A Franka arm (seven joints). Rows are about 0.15 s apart.
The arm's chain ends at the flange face. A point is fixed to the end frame.
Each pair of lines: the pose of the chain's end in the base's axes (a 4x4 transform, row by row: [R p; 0 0 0 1], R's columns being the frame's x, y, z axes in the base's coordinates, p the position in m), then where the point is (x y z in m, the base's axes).
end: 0.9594, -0.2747, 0.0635, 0.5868; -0.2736, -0.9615, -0.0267, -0.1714; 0.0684, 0.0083, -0.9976, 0.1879; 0, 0, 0, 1
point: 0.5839 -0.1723 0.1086
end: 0.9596, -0.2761, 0.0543, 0.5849; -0.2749, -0.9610, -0.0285, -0.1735; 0.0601, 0.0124, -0.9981, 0.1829; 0, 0, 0, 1
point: 0.5812 -0.1745 0.1036
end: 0.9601, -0.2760, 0.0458, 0.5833; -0.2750, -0.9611, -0.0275, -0.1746; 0.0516, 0.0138, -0.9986, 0.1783; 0, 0, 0, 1
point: 0.5790 -0.1755 0.0990
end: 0.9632, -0.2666, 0.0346, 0.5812; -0.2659, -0.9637, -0.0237, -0.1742; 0.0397, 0.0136, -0.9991, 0.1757; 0, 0, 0, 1
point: 0.5760 -0.1749 0.0965
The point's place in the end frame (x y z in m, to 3 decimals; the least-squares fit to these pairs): -0.008 0.001 0.079
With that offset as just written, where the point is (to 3 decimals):
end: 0.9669, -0.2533, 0.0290, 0.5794; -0.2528, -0.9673, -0.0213, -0.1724; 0.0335, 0.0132, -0.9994, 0.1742; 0, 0, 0, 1
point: 0.574 -0.173 0.095
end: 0.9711, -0.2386, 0.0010, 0.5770; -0.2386, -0.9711, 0.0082, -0.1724; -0.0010, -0.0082, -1.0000, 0.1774; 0, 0, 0, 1
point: 0.569 -0.171 0.098
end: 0.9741, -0.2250, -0.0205, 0.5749; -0.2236, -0.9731, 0.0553, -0.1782; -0.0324, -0.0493, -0.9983, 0.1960; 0, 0, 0, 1
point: 0.565 -0.173 0.117
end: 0.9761, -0.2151, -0.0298, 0.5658; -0.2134, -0.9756, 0.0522, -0.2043; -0.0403, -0.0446, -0.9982, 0.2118; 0, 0, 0, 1
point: 0.555 -0.199 0.133
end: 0.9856, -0.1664, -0.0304, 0.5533; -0.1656, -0.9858, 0.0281, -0.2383; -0.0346, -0.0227, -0.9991, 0.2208; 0, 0, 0, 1
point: 0.543 -0.236 0.142
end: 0.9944, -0.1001, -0.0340, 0.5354; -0.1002, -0.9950, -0.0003, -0.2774; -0.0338, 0.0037, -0.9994, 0.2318; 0, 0, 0, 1
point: 0.525 -0.278 0.153
